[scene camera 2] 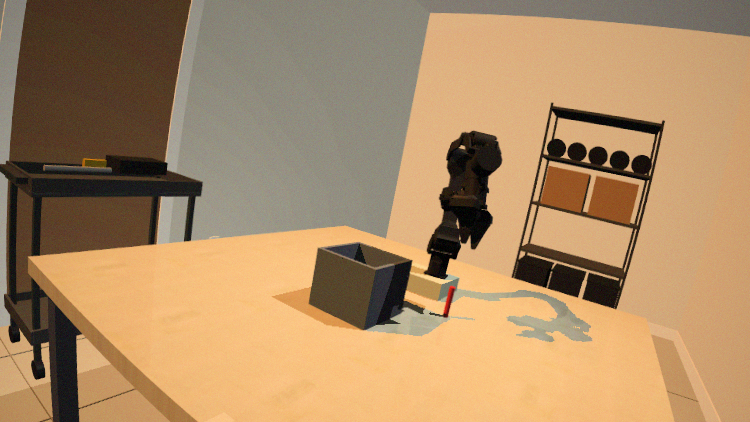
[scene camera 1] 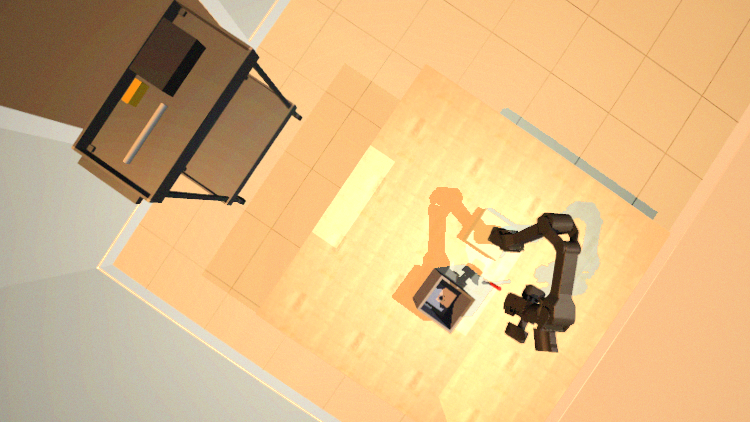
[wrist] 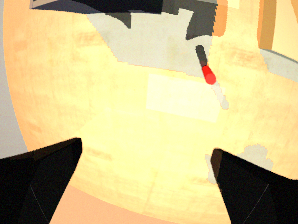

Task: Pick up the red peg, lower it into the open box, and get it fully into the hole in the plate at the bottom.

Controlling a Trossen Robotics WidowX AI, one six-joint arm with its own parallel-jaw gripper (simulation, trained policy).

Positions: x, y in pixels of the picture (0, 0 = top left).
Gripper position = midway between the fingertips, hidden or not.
gripper: scene camera 2 468, 246; scene camera 1 513, 312; wrist 148, 151
